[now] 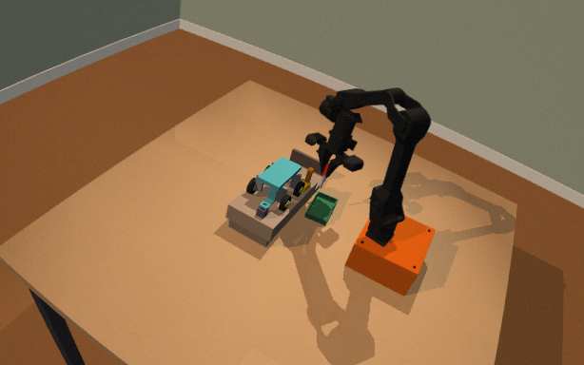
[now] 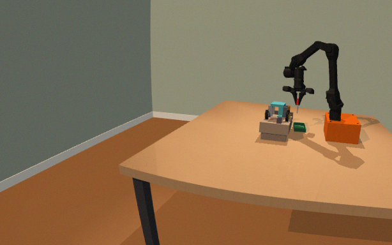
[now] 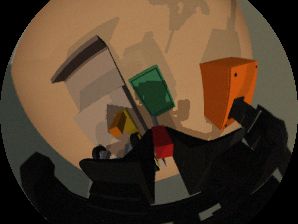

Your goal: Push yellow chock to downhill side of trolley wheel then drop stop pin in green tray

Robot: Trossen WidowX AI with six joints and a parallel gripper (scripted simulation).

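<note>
My gripper tip is right at the red-headed stop pin. The rest, counted from my gripper tip: teal-topped trolley: 120 mm to the left, 80 mm ahead, 20 mm below; then yellow chock: 50 mm below, 50 mm ahead, 20 mm to the left; then green tray: 140 mm below, 20 mm behind.
</note>
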